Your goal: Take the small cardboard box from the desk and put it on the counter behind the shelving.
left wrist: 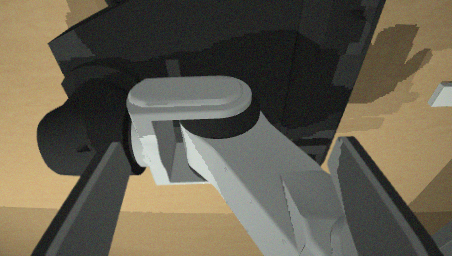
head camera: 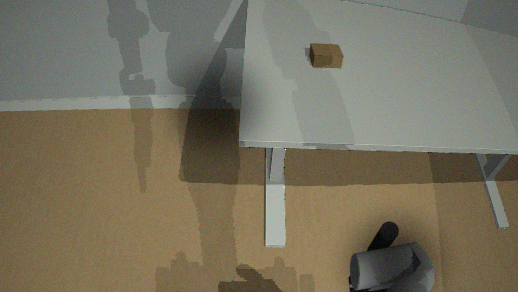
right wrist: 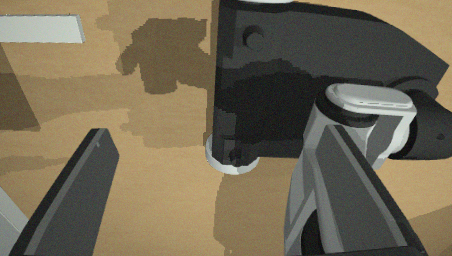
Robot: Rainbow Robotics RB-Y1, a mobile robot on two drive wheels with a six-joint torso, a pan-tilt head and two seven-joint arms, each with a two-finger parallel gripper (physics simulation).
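Places are measured from the robot's base along level axes (x ahead, y left, z up), in metres.
Pixels of known places: left gripper, fingertip midpoint: (left wrist: 229, 152); right gripper, fingertip midpoint: (right wrist: 217, 140).
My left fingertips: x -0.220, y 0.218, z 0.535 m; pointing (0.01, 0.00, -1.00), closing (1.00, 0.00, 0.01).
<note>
Behind a point stands the place of what it marks.
The small cardboard box (head camera: 327, 56) {x 0.745, y -0.216, z 0.767 m} sits on the grey-white desk (head camera: 410, 100) {x 0.636, y -0.479, z 0.721 m}, toward the desk's far left part in the head camera view. My left gripper (left wrist: 229, 152) {x -0.220, y 0.218, z 0.535 m} is open, with the robot's own base and leg parts showing between and beyond its fingers. My right gripper (right wrist: 217, 140) {x 0.071, y -0.252, z 0.637 m} is open, with the wood floor and the robot's base beyond its fingers. No box shows in either wrist view. In the head camera view part of my right arm shows at the bottom right, away from the box and short of the desk's near edge. The counter and the shelving do not show.
A desk leg (head camera: 275, 215) stands under the near left of the desk, and another leg (head camera: 495, 202) is at the right. A grey wall (head camera: 60, 50) {x 1.251, y 1.014, z 0.444 m} with a white baseboard (head camera: 75, 104) {x 1.239, y 1.035, z 0.045 m} runs behind. A pale foot bar (right wrist: 40, 29) lies at the upper left of the right wrist view.
</note>
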